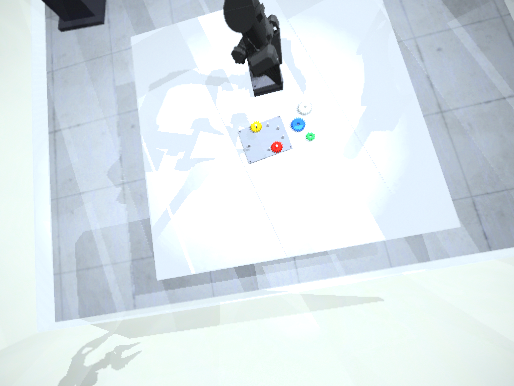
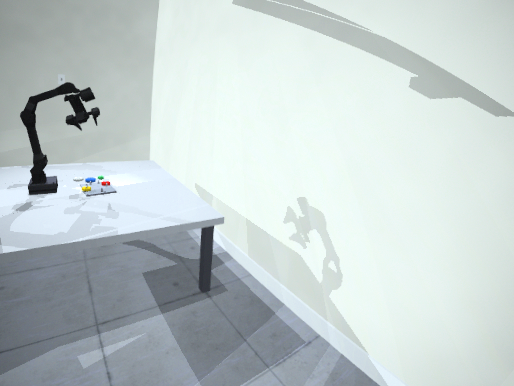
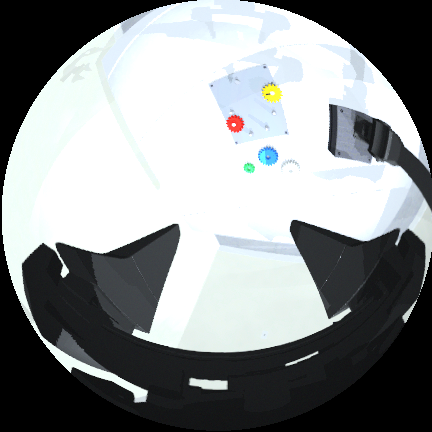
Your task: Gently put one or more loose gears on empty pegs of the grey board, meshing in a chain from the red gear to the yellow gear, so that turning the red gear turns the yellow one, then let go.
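Seen in the pictures: gripper, between the fingertips: (image 1: 280,74) (image 2: 89,127) (image 3: 236,227); arm's base, origin of its link: (image 2: 39,182) (image 3: 363,129).
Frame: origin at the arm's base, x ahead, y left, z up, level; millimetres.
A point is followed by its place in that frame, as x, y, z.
Note:
The grey board (image 1: 260,145) @(343, -17, -48) (image 3: 245,100) @(325, -10, -48) lies on the table with several bare pegs. The red gear (image 1: 277,147) @(366, 60, -31) (image 2: 106,183) (image 3: 235,124) @(355, 59, -31) and the yellow gear (image 1: 256,127) @(263, -30, -29) (image 2: 86,189) @(256, -51, -38) (image 3: 272,93) @(252, -30, -26) sit on it, apart from each other. Loose beside the board lie a blue gear (image 1: 298,124) @(268, 161, -38) (image 2: 90,180) @(263, 132, -41) (image 3: 268,156) @(254, 162, -48), a small green gear (image 1: 310,136) @(330, 209, -38) (image 2: 101,177) @(328, 192, -40) (image 3: 249,168) @(320, 217, -55) and a white gear (image 1: 304,108) @(189, 194, -39) (image 2: 78,179) @(186, 169, -43) (image 3: 290,167) @(183, 187, -40). My gripper (image 2: 88,127) @(278, 74, 298) (image 3: 236,227) @(278, 74, 298) is open and empty, high above the table.
The arm's base (image 1: 268,91) @(84, 35, -39) (image 2: 43,185) @(30, -43, -8) (image 3: 352,134) @(34, 27, 2) stands on the white table (image 1: 320,210) @(655, 228, -56) (image 2: 165,200) @(685, -247, -56), on the white gear's side of the board. A pale wall (image 2: 350,175) rises beyond the table.

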